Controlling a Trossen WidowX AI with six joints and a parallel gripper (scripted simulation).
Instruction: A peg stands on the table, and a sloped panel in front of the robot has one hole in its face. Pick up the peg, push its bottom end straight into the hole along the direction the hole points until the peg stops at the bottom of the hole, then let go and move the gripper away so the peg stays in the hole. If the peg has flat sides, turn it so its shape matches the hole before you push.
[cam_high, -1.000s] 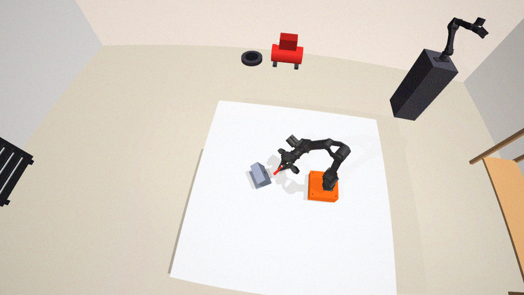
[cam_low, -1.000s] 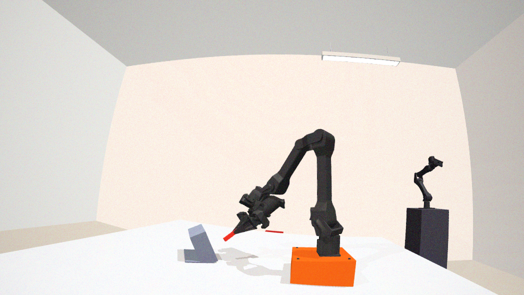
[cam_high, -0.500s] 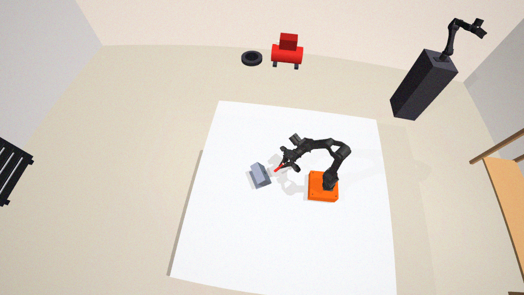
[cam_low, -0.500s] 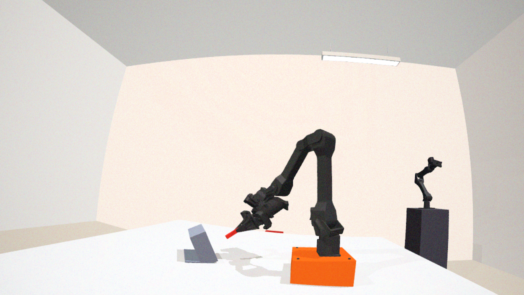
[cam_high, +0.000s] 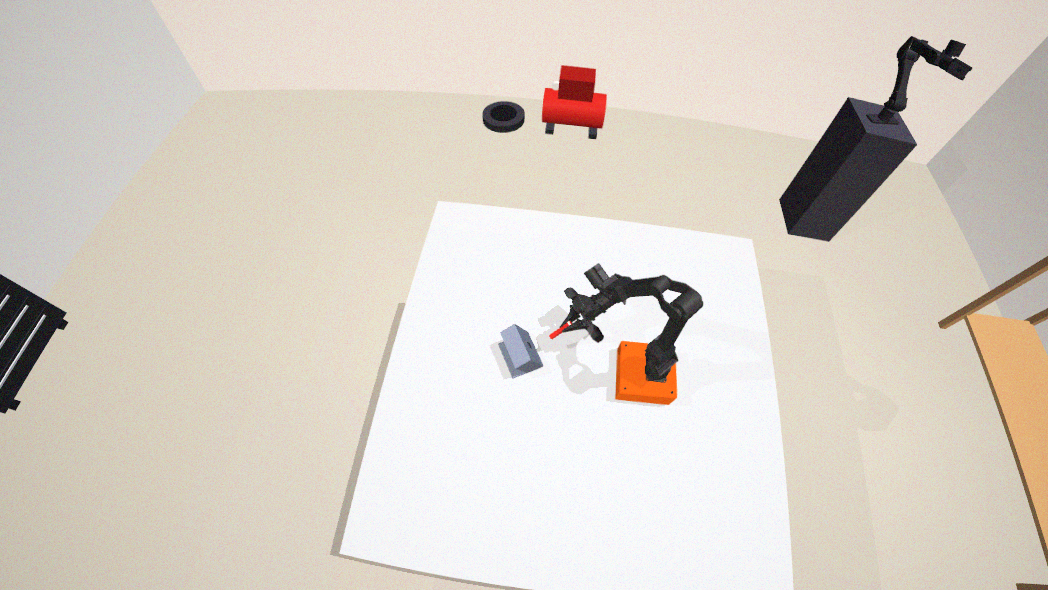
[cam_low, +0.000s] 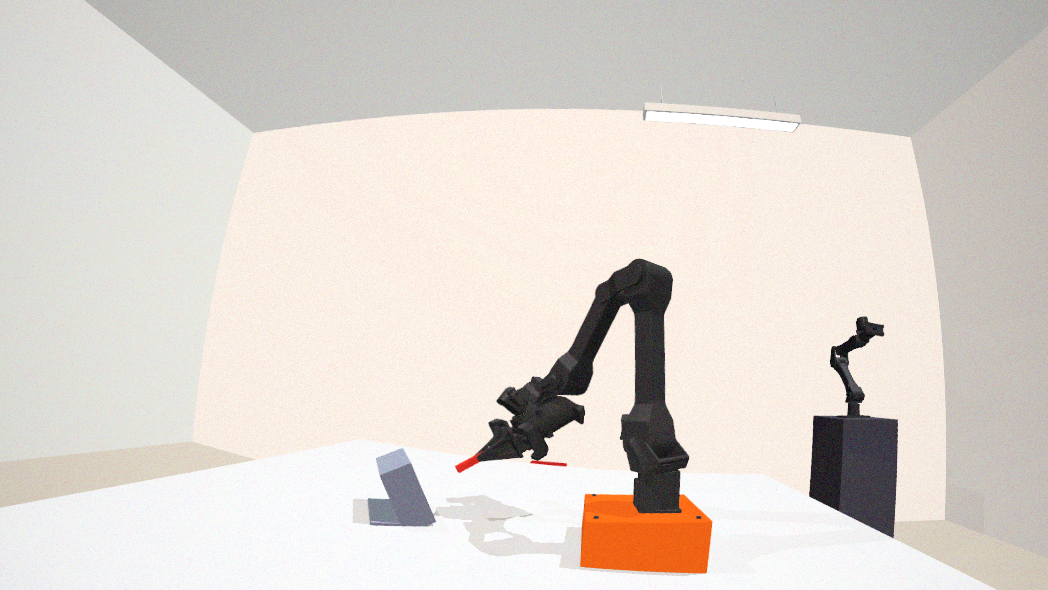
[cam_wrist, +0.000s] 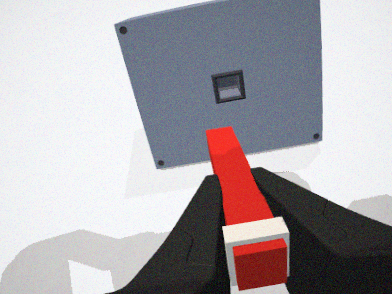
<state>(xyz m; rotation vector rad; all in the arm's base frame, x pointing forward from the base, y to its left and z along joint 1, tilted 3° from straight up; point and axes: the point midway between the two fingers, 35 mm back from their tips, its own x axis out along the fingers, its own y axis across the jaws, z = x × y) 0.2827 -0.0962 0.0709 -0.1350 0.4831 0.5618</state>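
Now: gripper tip 110 mm short of the panel, 60 mm to the right of it and 60 mm above it. The rest, counted from my gripper tip: peg: 10 mm to the right, 10 mm behind, 10 mm above.
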